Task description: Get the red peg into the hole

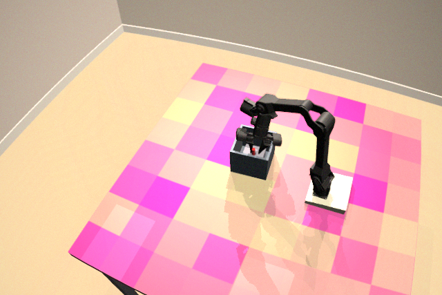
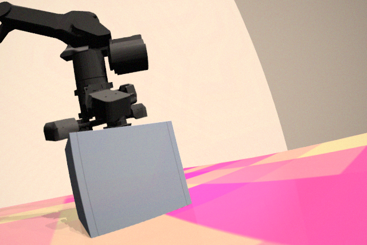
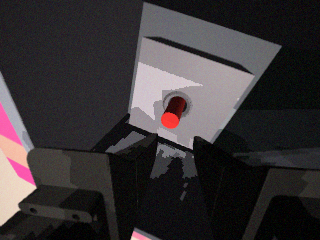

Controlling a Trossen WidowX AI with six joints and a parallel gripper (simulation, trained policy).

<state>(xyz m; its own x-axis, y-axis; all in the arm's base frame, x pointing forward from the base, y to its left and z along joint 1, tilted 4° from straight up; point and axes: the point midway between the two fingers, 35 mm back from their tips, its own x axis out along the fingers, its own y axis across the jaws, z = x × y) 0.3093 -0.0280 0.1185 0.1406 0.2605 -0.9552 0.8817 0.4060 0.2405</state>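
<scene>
Now: gripper tip 4 cm above the red peg, 2 cm to the left of it and 1 cm short of it. Also, from my gripper tip: plate: 4 cm below, 2 cm to the right, 1 cm ahead.
</scene>
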